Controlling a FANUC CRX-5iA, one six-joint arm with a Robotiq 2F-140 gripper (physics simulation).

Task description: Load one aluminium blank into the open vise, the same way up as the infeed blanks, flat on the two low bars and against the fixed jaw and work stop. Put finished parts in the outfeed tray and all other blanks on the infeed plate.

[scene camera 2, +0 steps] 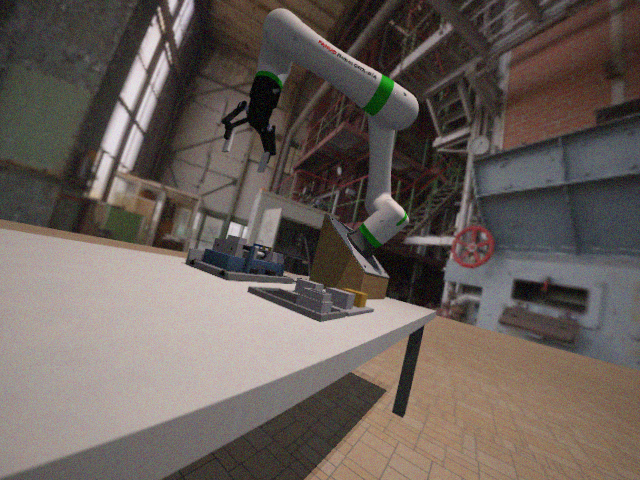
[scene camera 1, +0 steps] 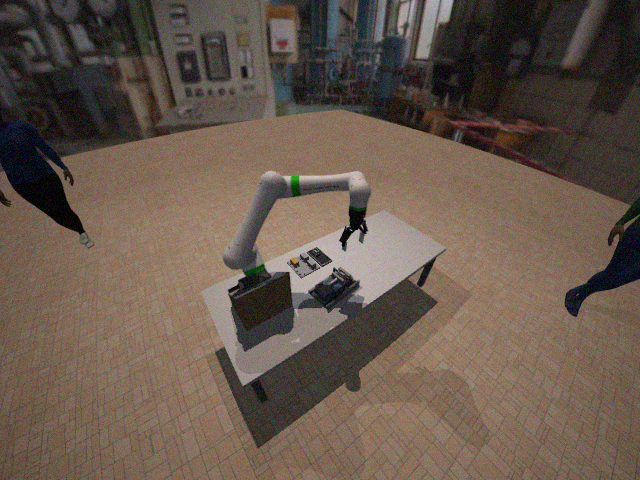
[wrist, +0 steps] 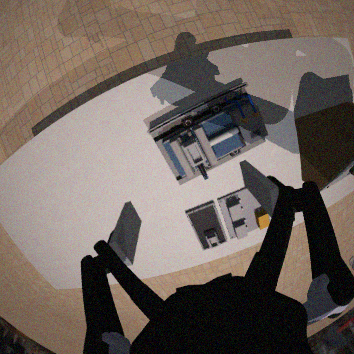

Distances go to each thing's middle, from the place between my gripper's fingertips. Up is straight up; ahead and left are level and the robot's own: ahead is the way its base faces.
Now: hand 340 mm above the dark outfeed tray (scene camera 2: 284, 298), 320 mm to the right of it and 40 mm short of it. Round my hand: grey infeed plate (wrist: 248, 202) 340 mm to the left, 340 mm below, 110 mm behind.
